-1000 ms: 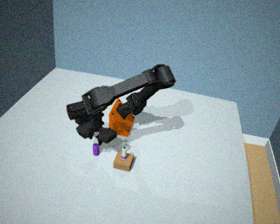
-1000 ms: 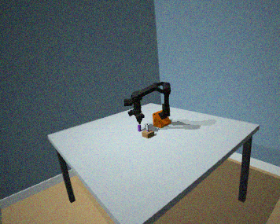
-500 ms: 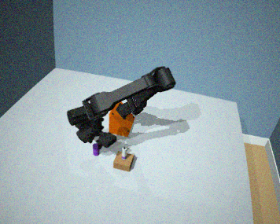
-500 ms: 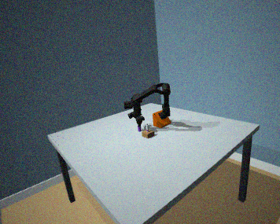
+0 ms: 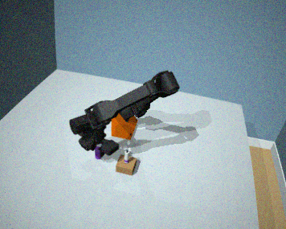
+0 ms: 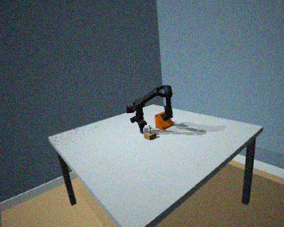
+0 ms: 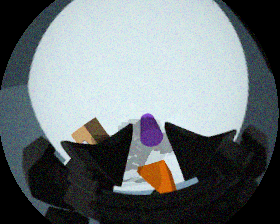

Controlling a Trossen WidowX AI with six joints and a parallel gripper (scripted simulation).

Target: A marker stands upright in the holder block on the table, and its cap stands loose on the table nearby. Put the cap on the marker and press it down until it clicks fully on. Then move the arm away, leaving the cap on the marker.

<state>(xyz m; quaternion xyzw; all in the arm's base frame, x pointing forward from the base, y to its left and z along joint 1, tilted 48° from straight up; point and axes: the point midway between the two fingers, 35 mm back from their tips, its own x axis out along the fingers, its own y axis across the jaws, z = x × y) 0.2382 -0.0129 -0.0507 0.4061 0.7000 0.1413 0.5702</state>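
Now: gripper tip right at the purple cap. From my gripper tip the other things lie so: holder block: 130 mm to the left, 20 mm ahead, 10 mm below.
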